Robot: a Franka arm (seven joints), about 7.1 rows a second.
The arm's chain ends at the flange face. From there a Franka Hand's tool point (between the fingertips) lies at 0.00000 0.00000 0.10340 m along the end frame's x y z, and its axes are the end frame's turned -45 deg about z.
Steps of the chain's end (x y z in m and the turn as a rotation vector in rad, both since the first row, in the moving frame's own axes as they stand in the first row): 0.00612, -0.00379, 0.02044, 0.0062, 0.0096, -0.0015; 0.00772, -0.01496, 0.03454, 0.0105, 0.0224, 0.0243; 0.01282, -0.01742, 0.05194, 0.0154, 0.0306, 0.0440; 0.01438, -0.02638, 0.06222, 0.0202, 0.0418, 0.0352; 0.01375, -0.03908, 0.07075, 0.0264, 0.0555, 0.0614; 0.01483, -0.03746, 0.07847, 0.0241, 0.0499, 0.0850; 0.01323, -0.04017, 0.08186, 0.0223, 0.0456, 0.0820; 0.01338, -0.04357, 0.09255, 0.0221, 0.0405, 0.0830
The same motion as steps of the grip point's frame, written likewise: 0.00816, 0.00190, 0.02043, -0.0024, 0.0112, -0.0015; 0.01843, -0.00422, 0.03451, -0.0084, 0.0233, 0.0243; 0.02472, -0.00207, 0.05188, -0.0107, 0.0325, 0.0440; 0.03332, -0.00683, 0.06211, -0.0153, 0.0438, 0.0352; 0.04327, -0.01560, 0.07055, -0.0206, 0.0579, 0.0614; 0.04230, -0.01389, 0.07831, -0.0182, 0.0523, 0.0850; 0.04265, -0.01715, 0.08173, -0.0165, 0.0480, 0.0820; 0.04478, -0.01981, 0.09244, -0.0130, 0.0443, 0.0830
